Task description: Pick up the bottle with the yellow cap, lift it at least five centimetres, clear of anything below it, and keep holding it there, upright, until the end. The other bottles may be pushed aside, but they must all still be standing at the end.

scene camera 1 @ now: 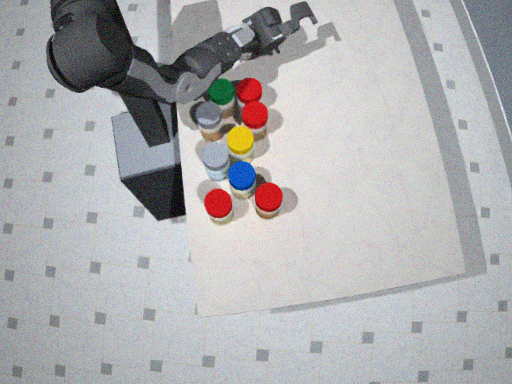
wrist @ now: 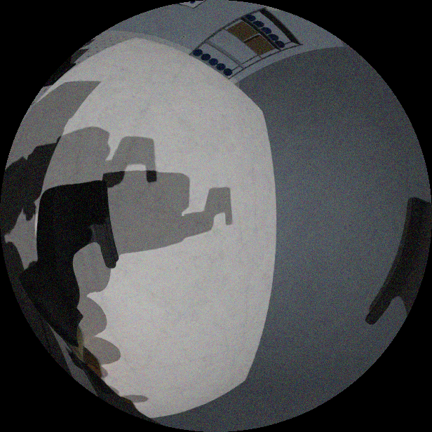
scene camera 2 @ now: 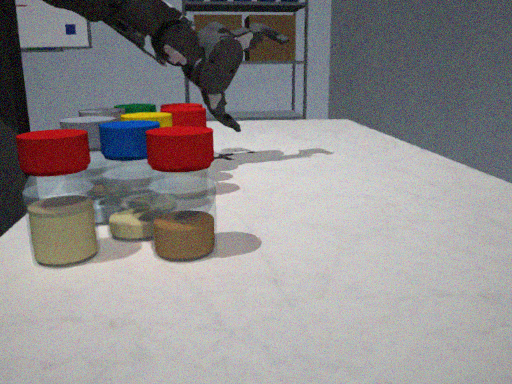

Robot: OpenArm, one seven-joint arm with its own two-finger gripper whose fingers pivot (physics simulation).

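Observation:
The yellow-capped bottle (scene camera 1: 240,140) (scene camera 2: 146,118) stands upright mid-cluster. In the second scene view its cap shows behind the blue-capped bottle (scene camera 1: 242,175) (scene camera 2: 129,140); its body is mostly hidden. A pale grey-capped bottle (scene camera 1: 216,155) is on its arm-base side, and a red-capped bottle (scene camera 1: 255,115) stands diagonally behind it. My gripper (scene camera 1: 296,37) (scene camera 2: 261,84) (wrist: 227,253) is open and empty, fingers wide apart. It hangs above the table beyond the cluster's green end, tilted, one finger higher than the other. The yellow cap does not show in the wrist view.
A green-capped bottle (scene camera 1: 221,91), another red-capped one (scene camera 1: 249,91) and a darker grey-capped one (scene camera 1: 208,115) stand towards the arm. Two red-capped bottles (scene camera 1: 218,203) (scene camera 1: 269,197) stand at the near end. The arm's base block (scene camera 1: 137,155) adjoins the table (scene camera 1: 350,200) (scene camera 2: 375,250).

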